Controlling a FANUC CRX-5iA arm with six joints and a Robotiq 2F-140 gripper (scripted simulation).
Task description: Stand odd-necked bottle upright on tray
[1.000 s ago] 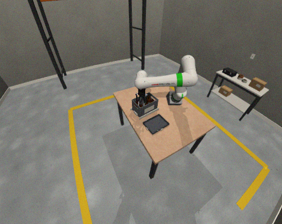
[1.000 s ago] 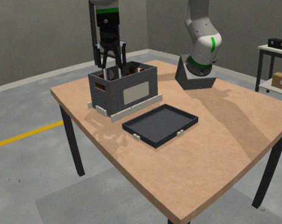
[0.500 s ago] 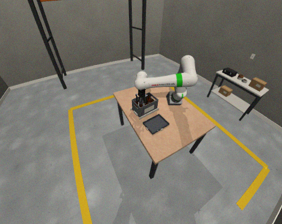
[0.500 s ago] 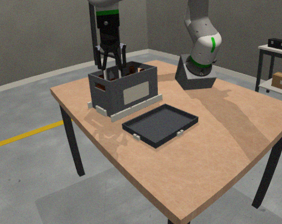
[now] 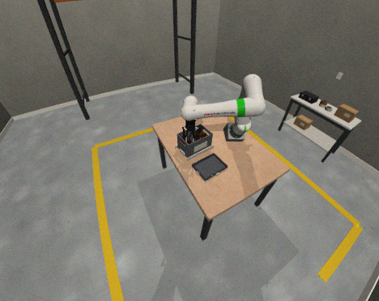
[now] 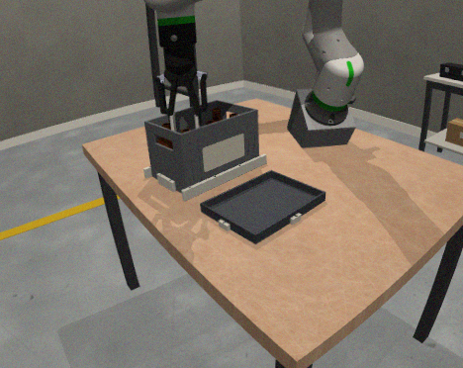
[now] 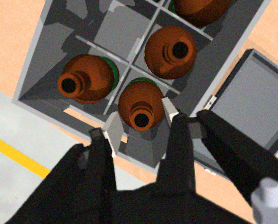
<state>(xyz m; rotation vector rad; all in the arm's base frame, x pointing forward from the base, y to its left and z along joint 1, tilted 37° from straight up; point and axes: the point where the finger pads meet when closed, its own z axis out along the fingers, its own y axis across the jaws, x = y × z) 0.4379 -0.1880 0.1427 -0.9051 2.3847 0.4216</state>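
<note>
Right now my hand is 9 cm past the dark grey crate, 9 cm above it and 5 cm to the left of it. From my hand the other things lie so: dark tray: 22 cm to the left, 16 cm below, 6 cm behind; then bottle: 17 cm behind, 10 cm to the right, 8 cm below.
</note>
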